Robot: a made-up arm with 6 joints. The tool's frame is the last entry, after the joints. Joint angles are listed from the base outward.
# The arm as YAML. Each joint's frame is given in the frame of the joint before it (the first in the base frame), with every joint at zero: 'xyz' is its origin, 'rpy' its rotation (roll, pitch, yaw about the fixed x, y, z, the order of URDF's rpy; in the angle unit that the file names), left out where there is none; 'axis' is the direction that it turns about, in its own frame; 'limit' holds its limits. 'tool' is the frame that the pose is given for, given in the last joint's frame.
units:
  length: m
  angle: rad
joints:
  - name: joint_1
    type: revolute
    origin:
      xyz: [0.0, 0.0, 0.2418]
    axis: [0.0, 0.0, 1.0]
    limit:
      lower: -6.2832
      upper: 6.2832
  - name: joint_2
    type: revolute
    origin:
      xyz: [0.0, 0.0, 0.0]
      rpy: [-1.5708, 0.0, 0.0]
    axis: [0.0, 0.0, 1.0]
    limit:
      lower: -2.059
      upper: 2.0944
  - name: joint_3
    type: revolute
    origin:
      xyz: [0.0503, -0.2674, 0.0]
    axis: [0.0, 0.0, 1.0]
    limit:
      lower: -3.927
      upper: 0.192
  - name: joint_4
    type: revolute
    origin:
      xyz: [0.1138, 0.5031, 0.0]
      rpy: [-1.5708, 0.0, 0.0]
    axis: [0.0, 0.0, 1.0]
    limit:
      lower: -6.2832
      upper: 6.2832
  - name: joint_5
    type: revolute
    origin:
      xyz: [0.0, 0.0, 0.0]
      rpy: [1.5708, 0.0, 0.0]
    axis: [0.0, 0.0, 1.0]
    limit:
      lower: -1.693
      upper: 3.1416
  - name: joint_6
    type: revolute
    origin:
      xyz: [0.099, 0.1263, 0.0]
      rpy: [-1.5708, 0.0, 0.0]
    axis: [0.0, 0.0, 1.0]
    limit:
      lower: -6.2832
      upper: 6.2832
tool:
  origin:
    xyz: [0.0, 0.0, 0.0]
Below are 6 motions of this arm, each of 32 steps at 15 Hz.
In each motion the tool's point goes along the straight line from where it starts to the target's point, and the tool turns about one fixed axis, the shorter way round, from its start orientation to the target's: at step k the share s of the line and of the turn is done. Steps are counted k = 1, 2, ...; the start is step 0. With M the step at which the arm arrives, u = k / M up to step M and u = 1 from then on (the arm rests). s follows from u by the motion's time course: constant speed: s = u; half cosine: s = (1 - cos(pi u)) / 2; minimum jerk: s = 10 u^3 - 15 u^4 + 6 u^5.
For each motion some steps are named. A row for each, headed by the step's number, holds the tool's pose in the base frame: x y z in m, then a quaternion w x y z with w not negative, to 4 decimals.
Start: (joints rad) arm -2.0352 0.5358 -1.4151 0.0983 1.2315 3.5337
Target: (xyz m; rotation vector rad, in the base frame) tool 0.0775 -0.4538 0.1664 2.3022 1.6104 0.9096
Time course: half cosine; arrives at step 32
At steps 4, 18, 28, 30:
4: -0.2868 -0.6139 0.0645 0.0810 -0.9260 -0.3305 -0.1634
18: -0.0749 -0.5208 0.1238 0.0210 0.8514 0.4606 0.2503
28: 0.0631 -0.4601 0.1624 0.0872 0.7840 0.5356 0.3016
30: 0.0739 -0.4554 0.1654 0.0924 0.7781 0.5411 0.3054

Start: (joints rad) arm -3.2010 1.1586 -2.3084 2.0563 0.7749 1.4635
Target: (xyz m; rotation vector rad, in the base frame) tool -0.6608 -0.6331 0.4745 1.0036 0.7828 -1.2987
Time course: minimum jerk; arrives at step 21
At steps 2, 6, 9, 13, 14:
2: -0.9172 0.0340 0.1459 0.3824 0.7029 0.0319 -0.5989
6: -0.8817 -0.0582 0.1913 0.4210 0.6742 0.0765 -0.6020
9: -0.8241 -0.2082 0.2652 0.4797 0.6213 0.1483 -0.6016
13: -0.7344 -0.4415 0.3801 0.5599 0.5253 0.2562 -0.5873
14: -0.7150 -0.4920 0.4050 0.5753 0.5025 0.2787 -0.5821

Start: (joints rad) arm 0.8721 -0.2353 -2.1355 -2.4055 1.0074 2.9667
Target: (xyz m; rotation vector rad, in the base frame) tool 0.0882 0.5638 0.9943 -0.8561 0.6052 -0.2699
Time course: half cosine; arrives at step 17
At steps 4, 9, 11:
4: 0.2213 0.2744 1.0775 0.6011 -0.0998 0.3088 -0.7303
9: 0.1577 0.4128 1.0377 0.7761 -0.2650 0.3205 -0.4740
11: 0.1306 0.4716 1.0208 0.8223 -0.3265 0.3133 -0.3451

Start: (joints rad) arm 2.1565 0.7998 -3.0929 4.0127 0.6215 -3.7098
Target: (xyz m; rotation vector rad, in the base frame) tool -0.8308 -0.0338 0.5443 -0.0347 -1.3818 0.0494
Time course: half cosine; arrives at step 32
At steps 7, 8, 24, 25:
7: -0.4179 0.4755 0.8709 0.8809 -0.2729 -0.1189 -0.3680
8: -0.4332 0.4565 0.8587 0.8850 -0.2651 -0.1411 -0.3557
24: -0.7626 0.0503 0.5982 0.8193 -0.0629 -0.5679 -0.0467
25: -0.7779 0.0314 0.5861 0.8093 -0.0524 -0.5843 -0.0311

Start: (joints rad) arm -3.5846 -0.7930 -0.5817 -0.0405 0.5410 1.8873
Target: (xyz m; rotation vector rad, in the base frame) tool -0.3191 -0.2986 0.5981 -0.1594 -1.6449 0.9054
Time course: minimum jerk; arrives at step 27
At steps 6, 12, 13, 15, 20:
6: -0.4590 0.1826 0.4773 0.3491 -0.7948 -0.4131 0.2752
12: -0.4105 0.0157 0.5192 0.4726 -0.5844 -0.5632 0.3436
13: -0.4001 -0.0200 0.5281 0.4940 -0.5320 -0.5893 0.3545
15: -0.3792 -0.0919 0.5462 0.5310 -0.4204 -0.6347 0.3721
20: -0.3363 -0.2395 0.5832 0.5795 -0.1722 -0.6950 0.3892

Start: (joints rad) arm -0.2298 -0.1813 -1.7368 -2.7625 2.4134 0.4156
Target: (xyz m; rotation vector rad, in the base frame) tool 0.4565 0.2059 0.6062 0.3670 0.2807 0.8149
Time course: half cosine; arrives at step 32
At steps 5, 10, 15, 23, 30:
5: 0.3433 -0.1183 0.9019 0.8368 0.0105 -0.5446 0.0544
10: 0.3629 -0.0621 0.8506 0.8885 0.0431 -0.4402 0.1223
15: 0.3905 0.0167 0.7787 0.9319 0.0873 -0.2800 0.2132
23: 0.4345 0.1429 0.6636 0.9281 0.1504 -0.0042 0.3407
30: 0.4553 0.2026 0.6092 0.8947 0.1756 0.1280 0.3902

